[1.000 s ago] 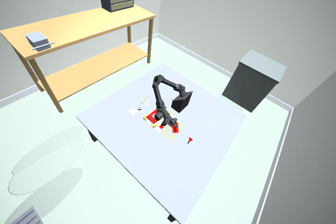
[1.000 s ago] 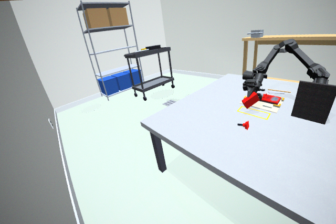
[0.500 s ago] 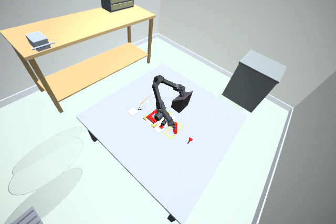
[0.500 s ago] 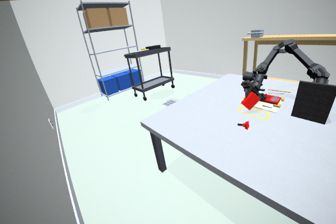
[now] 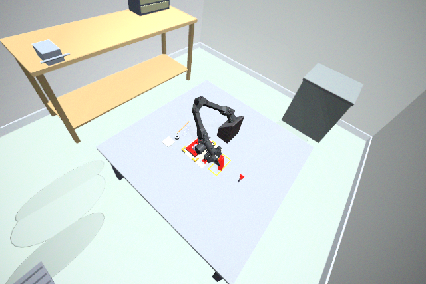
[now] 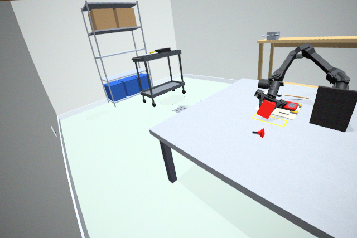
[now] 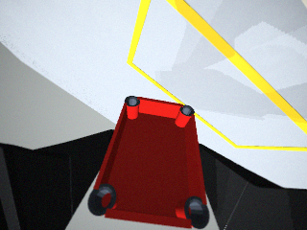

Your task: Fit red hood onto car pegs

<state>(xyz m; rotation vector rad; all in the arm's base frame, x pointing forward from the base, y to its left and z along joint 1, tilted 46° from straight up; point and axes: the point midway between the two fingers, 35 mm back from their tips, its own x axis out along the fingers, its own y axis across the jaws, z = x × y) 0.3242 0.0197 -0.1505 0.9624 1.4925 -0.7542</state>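
Now: the grey holder 4 cm ahead of my gripper tip, 12 cm to the right of it and 3 cm below it. Also, from my gripper tip: wheel (3 cm ahead, 43 cm to the right, 6 cm below); grey engine block (1 cm ahead, 24 cm to the right, 4 cm below); red hood (1 cm above).
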